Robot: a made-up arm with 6 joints. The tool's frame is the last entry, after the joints.
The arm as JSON. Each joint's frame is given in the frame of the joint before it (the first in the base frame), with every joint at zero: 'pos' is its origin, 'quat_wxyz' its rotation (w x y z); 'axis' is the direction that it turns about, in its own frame. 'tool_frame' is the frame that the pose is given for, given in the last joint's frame.
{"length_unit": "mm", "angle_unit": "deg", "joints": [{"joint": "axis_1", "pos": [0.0, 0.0, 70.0], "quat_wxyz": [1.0, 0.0, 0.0, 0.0], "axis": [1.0, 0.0, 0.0]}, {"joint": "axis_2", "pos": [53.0, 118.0, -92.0], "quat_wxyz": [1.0, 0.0, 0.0, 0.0], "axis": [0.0, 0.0, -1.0]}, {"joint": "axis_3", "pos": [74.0, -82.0, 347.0], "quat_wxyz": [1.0, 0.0, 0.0, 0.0], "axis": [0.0, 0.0, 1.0]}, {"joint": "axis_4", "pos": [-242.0, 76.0, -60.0], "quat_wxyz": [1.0, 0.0, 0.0, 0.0], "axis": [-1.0, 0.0, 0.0]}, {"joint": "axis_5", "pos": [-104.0, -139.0, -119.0], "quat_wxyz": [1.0, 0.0, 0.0, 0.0], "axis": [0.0, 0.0, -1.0]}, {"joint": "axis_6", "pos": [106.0, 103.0, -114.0], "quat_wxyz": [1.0, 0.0, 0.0, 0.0], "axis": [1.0, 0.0, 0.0]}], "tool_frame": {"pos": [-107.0, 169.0, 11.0], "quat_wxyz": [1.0, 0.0, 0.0, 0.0]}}
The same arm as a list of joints. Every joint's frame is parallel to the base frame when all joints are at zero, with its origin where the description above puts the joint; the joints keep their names.
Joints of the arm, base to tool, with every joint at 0 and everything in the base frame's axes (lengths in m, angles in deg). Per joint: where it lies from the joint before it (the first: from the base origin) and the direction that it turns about. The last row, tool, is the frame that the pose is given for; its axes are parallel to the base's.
axis_1: origin 0 0 0.07 axis 1 0 0
axis_2: origin 0.053 0.118 -0.092 axis 0 0 -1
axis_3: origin 0.074 -0.082 0.347 axis 0 0 1
axis_4: origin -0.242 0.076 -0.06 axis -1 0 0
axis_5: origin -0.104 -0.139 -0.119 axis 0 0 -1
axis_6: origin 0.106 0.103 -0.114 axis 1 0 0
tool: origin -0.107 0.169 0.011

